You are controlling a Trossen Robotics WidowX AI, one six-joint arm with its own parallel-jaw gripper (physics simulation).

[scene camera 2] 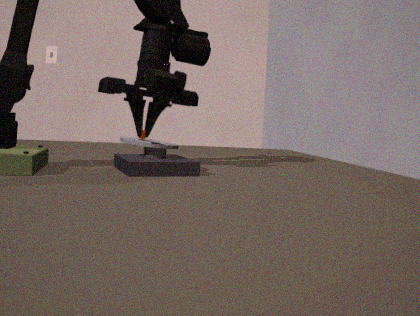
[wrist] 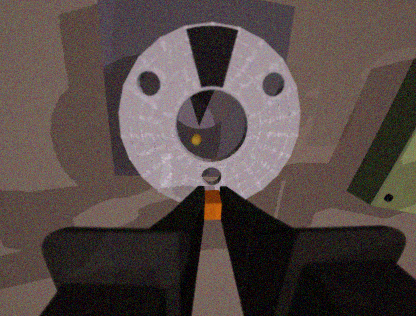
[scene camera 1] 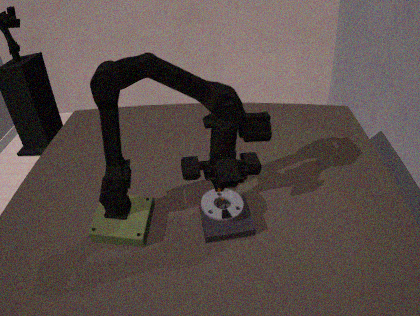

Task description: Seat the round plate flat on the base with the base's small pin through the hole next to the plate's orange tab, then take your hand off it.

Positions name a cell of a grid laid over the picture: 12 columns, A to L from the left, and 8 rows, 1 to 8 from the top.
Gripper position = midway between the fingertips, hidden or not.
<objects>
my gripper: scene camera 2 E4; wrist G5; scene camera 1 G5
</objects>
